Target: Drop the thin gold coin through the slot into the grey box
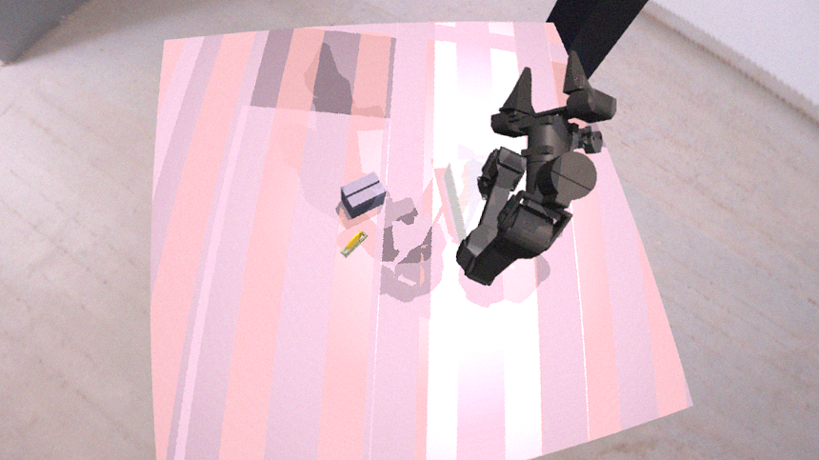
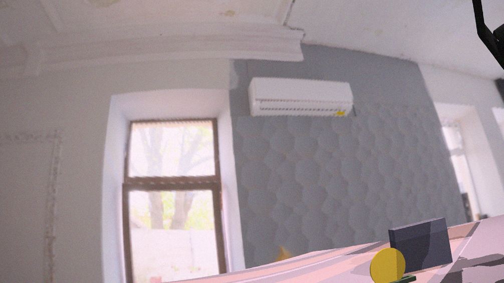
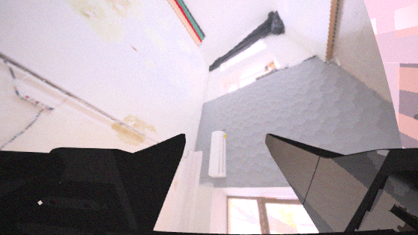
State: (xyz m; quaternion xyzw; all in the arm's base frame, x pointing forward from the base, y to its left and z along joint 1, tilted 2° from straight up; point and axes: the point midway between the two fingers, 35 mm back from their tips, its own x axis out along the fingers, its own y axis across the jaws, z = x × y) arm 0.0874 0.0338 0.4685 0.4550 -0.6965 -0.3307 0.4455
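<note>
The gold coin is 28 cm ahead of my gripper tip, 6 cm to the left of it and 52 cm below it.
</note>
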